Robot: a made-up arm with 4 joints. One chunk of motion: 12 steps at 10 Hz.
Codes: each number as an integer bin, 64 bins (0 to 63) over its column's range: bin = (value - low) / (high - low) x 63, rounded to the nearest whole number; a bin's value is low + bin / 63 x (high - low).
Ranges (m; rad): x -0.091..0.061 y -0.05..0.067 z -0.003..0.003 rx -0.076..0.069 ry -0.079..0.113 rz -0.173..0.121
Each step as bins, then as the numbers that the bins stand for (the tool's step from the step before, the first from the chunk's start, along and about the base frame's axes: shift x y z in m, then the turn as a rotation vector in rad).
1 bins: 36 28 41 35 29 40
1 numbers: -0.00414 0.00200 0.00090 0.00456 0.00938 0.01367
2 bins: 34 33 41 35 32 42
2 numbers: -0.00897 0.01129 0.00090 0.00456 0.01852 0.02300
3 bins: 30 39 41 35 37 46
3 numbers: -0.01862 0.02243 0.00090 0.00456 0.03376 0.04167
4 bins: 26 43 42 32 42 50
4 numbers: -0.02827 0.02986 0.00100 -0.00235 0.04900 0.06033
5 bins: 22 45 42 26 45 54
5 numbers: -0.03792 0.03357 0.00100 -0.01616 0.05814 0.07900
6 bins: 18 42 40 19 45 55
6 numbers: -0.04757 0.02800 0.00081 -0.03227 0.05814 0.08367
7 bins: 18 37 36 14 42 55
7 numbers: -0.04757 0.01871 0.00043 -0.04378 0.04900 0.08367
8 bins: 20 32 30 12 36 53
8 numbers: -0.04275 0.00943 -0.00014 -0.04838 0.03071 0.07433
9 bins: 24 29 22 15 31 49
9 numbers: -0.03310 0.00386 -0.00090 -0.04148 0.01548 0.05567
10 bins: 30 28 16 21 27 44
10 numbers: -0.01862 0.00200 -0.00148 -0.02767 0.00329 0.03233
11 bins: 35 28 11 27 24 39
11 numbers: -0.00656 0.00200 -0.00195 -0.01386 -0.00586 0.00900
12 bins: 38 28 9 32 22 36
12 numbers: 0.00068 0.00200 -0.00214 -0.00235 -0.01195 -0.00500
